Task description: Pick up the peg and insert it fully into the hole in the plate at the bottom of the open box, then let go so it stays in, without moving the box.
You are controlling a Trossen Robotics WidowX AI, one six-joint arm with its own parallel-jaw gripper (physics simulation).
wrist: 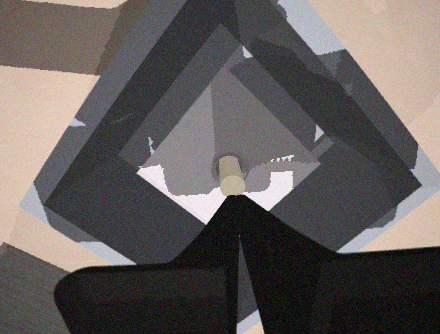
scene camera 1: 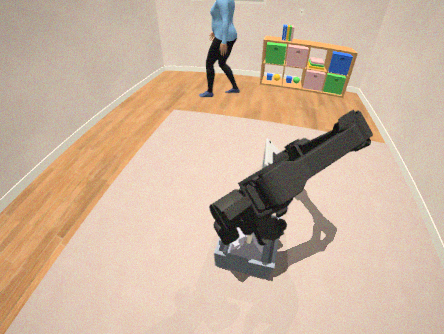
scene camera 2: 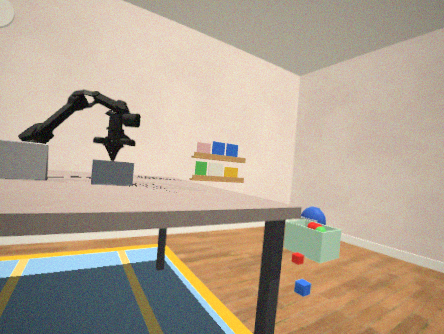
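Seen in the pictures: gripper, fingertip midpoint: (wrist: 236, 203) (scene camera 1: 249, 233) (scene camera 2: 112, 160); arm's base, origin of the base link: (scene camera 1: 277, 162) (scene camera 2: 28, 153).
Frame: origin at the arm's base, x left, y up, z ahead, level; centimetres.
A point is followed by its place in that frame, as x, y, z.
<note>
The open blue-grey box (scene camera 1: 244, 265) @(-8.5, -3.2, 38.7) (scene camera 2: 112, 173) @(-16.0, -5.1, 29.4) (wrist: 100, 210) @(-2.5, -2.1, 24.3) stands on the table. At its bottom lies the light plate (wrist: 190, 135) @(-4.7, -4.1, 31.1). The beige peg (scene camera 1: 249, 240) @(-8.0, -2.4, 31.4) (wrist: 231, 179) @(-7.7, -1.1, 31.1) stands in the plate's hole, near the plate's middle. A dark ring of the hole shows around its base, and part of the peg stands up above the plate. My gripper (scene camera 2: 113, 159) @(-8.4, 0.0, 30.5) (wrist: 236, 203) @(-8.4, 0.0, 30.5) is shut and empty. It points down, with its tips about level with the box's rim in scene camera 2. In the wrist view the tips adjoin the peg's top; whether they touch is unclear.
The box's walls surround the peg on all sides. A white panel (scene camera 1: 268, 151) @(-4.1, 4.1, -1.1) stands behind the arm on the table (scene camera 1: 150, 200) @(-45.8, -9.9, 17.8). A large grey block (scene camera 2: 24, 161) @(-5.2, -3.0, -0.8) stands by the arm's base. A person (scene camera 1: 222, 45) and a shelf unit (scene camera 1: 310, 43) are in the background.
</note>
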